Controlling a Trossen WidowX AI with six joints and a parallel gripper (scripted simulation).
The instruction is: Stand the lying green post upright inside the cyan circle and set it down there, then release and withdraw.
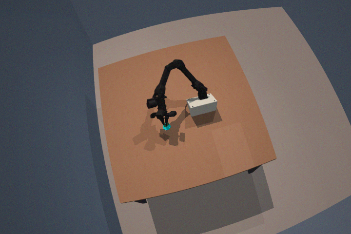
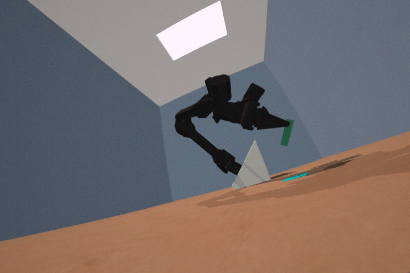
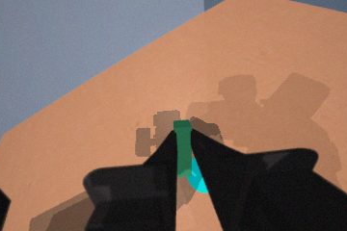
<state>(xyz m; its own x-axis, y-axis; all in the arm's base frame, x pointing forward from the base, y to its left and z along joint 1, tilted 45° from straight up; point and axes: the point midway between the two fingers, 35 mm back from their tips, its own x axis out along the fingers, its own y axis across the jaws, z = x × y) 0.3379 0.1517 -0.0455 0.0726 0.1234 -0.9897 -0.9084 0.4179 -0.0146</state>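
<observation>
Right now the cyan circle is 10 mm behind my gripper tip, 40 mm to the right of it and 120 mm below it. The rest, counted from my gripper tip: green post: 10 mm behind, 10 mm to the right, 20 mm below.
</observation>
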